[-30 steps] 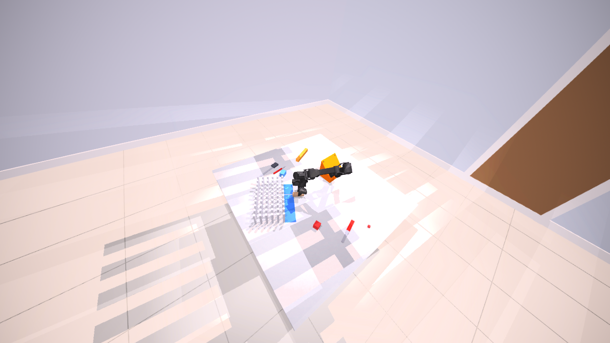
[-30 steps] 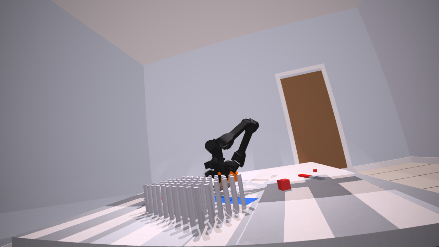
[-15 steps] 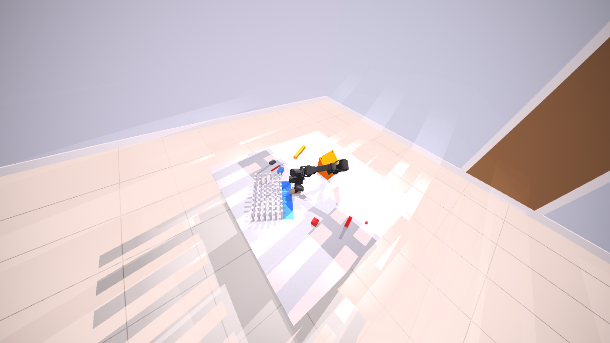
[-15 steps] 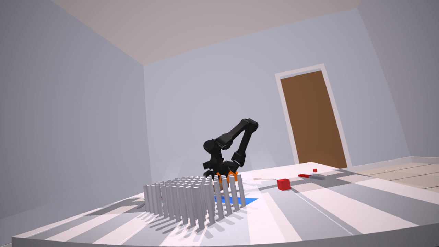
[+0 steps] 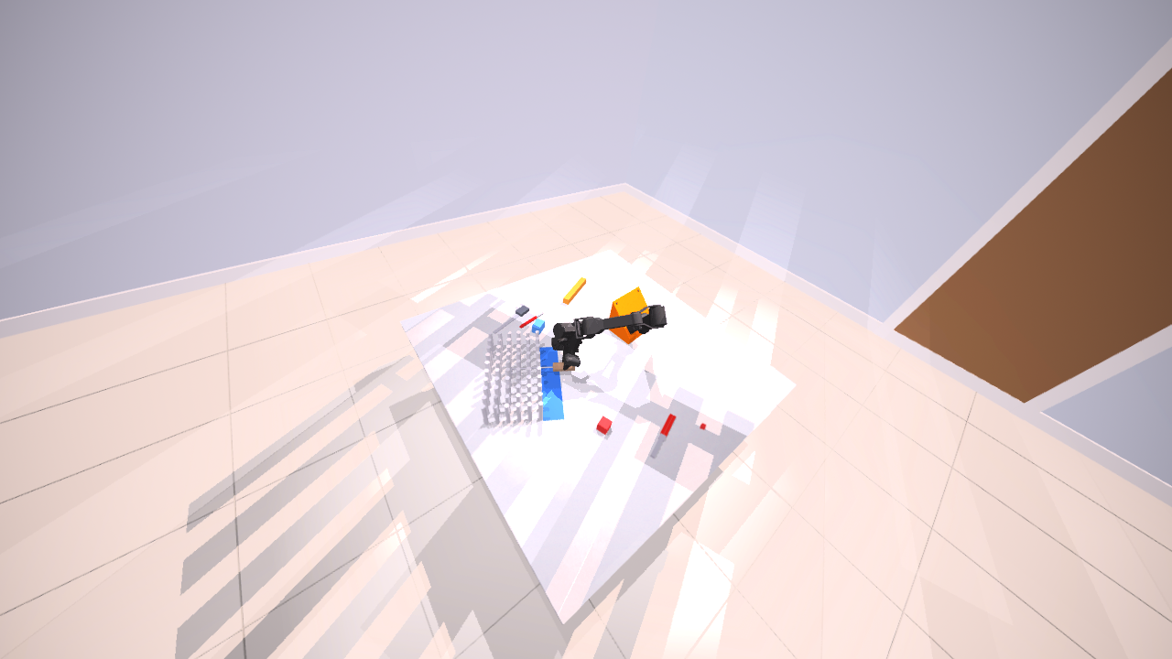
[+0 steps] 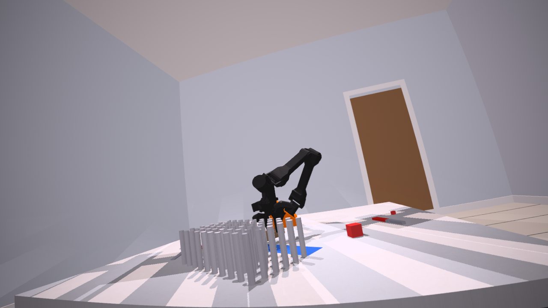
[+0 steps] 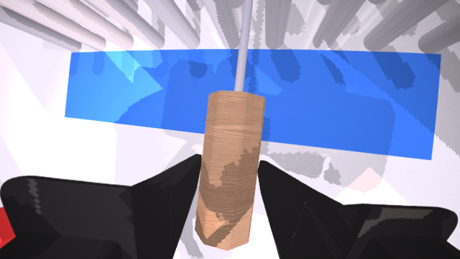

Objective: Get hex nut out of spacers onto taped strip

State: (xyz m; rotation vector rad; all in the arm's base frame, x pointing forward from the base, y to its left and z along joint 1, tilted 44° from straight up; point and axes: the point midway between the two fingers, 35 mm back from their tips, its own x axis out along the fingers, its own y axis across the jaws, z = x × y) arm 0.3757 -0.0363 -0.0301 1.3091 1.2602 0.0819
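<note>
The blue taped strip lies 7 cm ahead of my gripper tip and 4 cm below it. Round my gripper tip: blue block: 26 cm to the right, 8 cm behind, 2 cm below; yellow bar: 41 cm behind, 36 cm to the right, 2 cm below; thin red stick: 33 cm to the right, 12 cm behind, 3 cm below.
</note>
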